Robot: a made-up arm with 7 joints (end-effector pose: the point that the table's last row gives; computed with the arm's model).
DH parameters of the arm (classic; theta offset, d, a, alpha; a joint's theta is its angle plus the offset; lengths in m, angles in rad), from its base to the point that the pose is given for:
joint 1: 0 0.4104 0 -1.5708
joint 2: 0 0 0 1.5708
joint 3: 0 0.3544 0.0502 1.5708
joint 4: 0 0 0.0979 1.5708
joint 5: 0 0.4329 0 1.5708
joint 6: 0 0 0.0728 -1.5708
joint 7: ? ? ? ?
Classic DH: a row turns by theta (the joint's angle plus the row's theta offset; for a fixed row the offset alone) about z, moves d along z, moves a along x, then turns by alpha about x.
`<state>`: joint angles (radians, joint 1 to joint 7).
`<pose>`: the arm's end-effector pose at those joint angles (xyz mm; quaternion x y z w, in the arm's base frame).
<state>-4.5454 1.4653 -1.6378 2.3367 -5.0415 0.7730 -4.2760</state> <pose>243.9 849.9 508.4 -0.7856 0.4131 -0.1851 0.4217</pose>
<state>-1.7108 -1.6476 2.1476 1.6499 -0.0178 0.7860 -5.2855</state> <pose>554.9 381.3 51.8 0.8217 0.0369 0.3091 0.4774</pose>
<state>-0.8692 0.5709 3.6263 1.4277 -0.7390 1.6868 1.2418</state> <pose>-318.3 77.7 945.5 -0.7014 -0.5244 -0.3792 0.2988</pose>
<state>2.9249 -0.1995 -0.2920 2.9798 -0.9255 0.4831 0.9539</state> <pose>143.6 -39.7 1312.9 -0.2451 -0.0674 -0.2211 0.9415</pose>
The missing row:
joint 7: 0 0.0929 0 0
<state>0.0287 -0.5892 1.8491 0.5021 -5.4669 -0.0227 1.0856</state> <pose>-49.2 430.3 345.8 -0.9440 -0.0588 -0.2109 0.2470</pose>
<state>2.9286 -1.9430 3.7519 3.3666 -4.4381 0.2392 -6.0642</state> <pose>793.4 -300.6 188.5 -0.1067 0.7005 -0.2335 0.6659</pose>
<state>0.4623 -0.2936 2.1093 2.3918 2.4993 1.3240 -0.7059</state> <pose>-483.4 17.0 1165.4 0.2440 -0.3794 0.6496 0.6120</pose>
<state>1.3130 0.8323 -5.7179 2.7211 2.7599 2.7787 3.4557</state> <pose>101.3 565.6 928.2 0.5626 0.4315 -0.4298 0.5591</pose>
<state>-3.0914 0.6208 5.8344 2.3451 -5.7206 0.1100 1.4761</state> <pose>-720.7 135.4 926.9 -0.5698 -0.3609 0.5126 0.5313</pose>
